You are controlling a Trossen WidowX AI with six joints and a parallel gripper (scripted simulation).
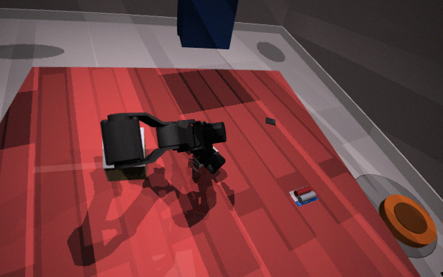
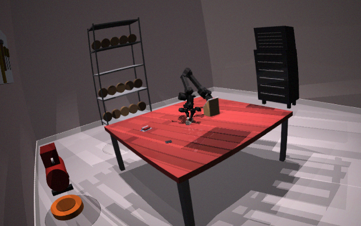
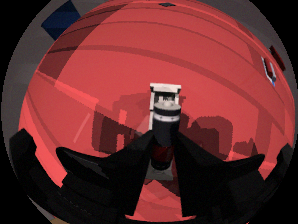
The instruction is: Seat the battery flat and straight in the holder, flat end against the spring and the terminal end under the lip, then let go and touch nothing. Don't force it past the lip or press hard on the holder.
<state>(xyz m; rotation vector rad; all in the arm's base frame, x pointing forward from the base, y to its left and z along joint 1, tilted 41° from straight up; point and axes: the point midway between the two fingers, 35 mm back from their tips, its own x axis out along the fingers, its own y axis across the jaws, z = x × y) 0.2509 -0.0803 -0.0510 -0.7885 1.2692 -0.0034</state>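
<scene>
Right now the battery is right at my gripper tip. Also, from my gripper tip: dark plate (36 cm ahead, 15 cm to the left, 3 cm below).
</scene>
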